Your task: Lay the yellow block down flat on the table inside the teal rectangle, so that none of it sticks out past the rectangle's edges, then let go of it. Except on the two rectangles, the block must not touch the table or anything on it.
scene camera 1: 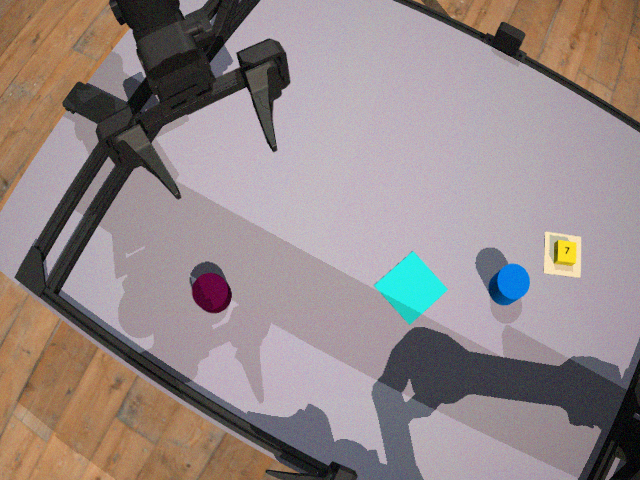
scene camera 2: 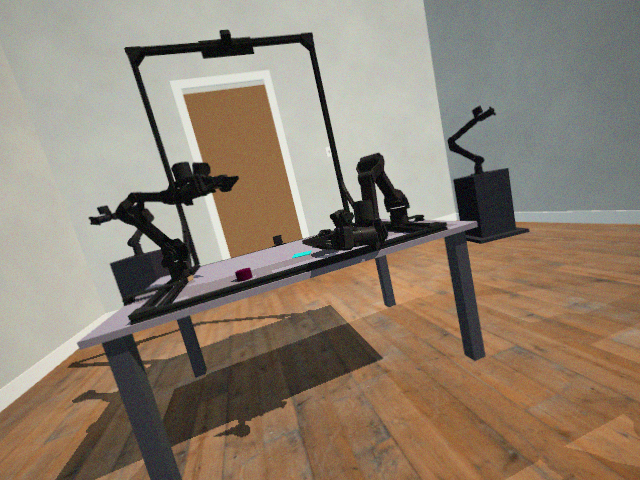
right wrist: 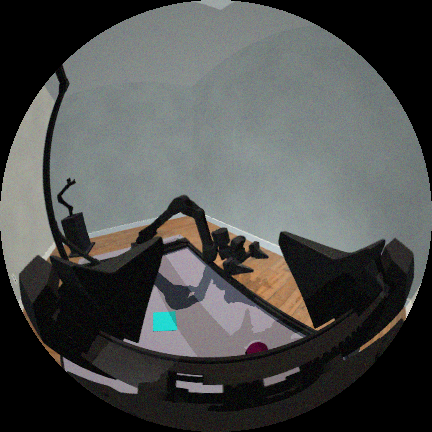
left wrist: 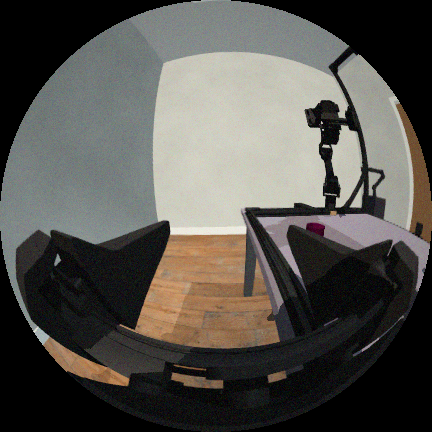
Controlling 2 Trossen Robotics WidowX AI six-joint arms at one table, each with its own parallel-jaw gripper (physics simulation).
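Pixels of known places: left gripper, fingertip midpoint: (scene camera 2: 306,242) (right wrist: 260,263) (left wrist: 230,228); right gripper, fingertip midpoint: (scene camera 1: 226,173) (scene camera 2: 231,177) (right wrist: 222,240) (left wrist: 334,104); left arm's base at its link origin: (scene camera 1: 636,442) (scene camera 2: 400,224); right arm's base at its link origin: (scene camera 2: 181,278) (left wrist: 329,209).
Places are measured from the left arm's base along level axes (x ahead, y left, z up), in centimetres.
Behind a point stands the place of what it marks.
The yellow block (scene camera 1: 566,252) {y -21.3, x 23.7, z 0.0 cm}, marked 7, lies on the cream rectangle (scene camera 1: 549,270) {y -18.2, x 24.9, z -1.8 cm} at the right of scene camera 1. The teal rectangle (scene camera 1: 412,286) {y -6.6, x 43.0, z -1.8 cm} (scene camera 2: 301,254) {y -6.0, x 43.4, z -1.8 cm} (right wrist: 164,321) {y -6.4, x 43.5, z -1.8 cm} bears no block. My right gripper (scene camera 1: 226,174) {y 0.3, x 62.0, z 32.4 cm} is open and empty, raised over the table at the left of scene camera 1, far from the block. My left gripper (left wrist: 230,228) {y 29.0, x 48.1, z 7.7 cm} (right wrist: 260,263) {y 29.0, x 48.1, z 7.7 cm} is open and empty, near the table's long edge; part of one finger shows at the bottom of scene camera 1. The block is hidden in scene camera 2 and does not show in the wrist views.
A blue cylinder (scene camera 1: 511,282) {y -12.1, x 30.8, z 3.0 cm} stands between the teal and cream rectangles, close to the cream one. A maroon cylinder (scene camera 1: 211,292) {y 7.3, x 66.5, z 1.1 cm} (scene camera 2: 243,273) {y 9.8, x 66.7, z 0.5 cm} (left wrist: 315,229) {y 8.7, x 64.7, z 0.8 cm} (right wrist: 257,348) {y 7.6, x 66.5, z 1.1 cm} stands left of the teal rectangle in scene camera 1. Black rails (scene camera 1: 180,379) {y 20.3, x 65.1, z -0.8 cm} run along the table's edges.
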